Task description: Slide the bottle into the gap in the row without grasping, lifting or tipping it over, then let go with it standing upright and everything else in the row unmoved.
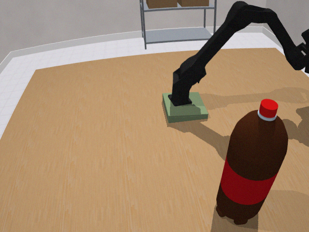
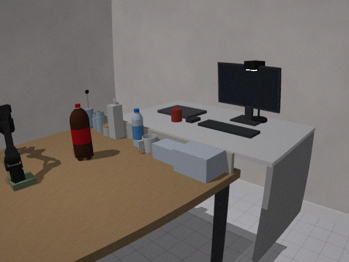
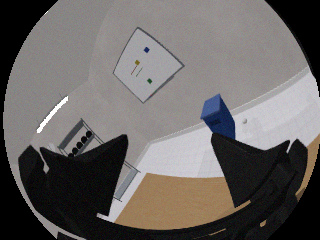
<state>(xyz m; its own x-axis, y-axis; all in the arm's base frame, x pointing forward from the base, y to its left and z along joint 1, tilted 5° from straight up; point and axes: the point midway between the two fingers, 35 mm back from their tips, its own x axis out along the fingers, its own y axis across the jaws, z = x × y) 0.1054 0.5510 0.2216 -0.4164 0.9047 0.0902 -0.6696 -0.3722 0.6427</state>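
Right now my hand is 32 cm short of the cola bottle, 59 cm to the left of it and 5 cm above it. Also, from my hand: water bottle: 62 cm ahead, 74 cm to the right, 10 cm below; jar: 70 cm ahead, 32 cm to the right, 14 cm below; grey box: 49 cm ahead, 121 cm to the right, 15 cm below.
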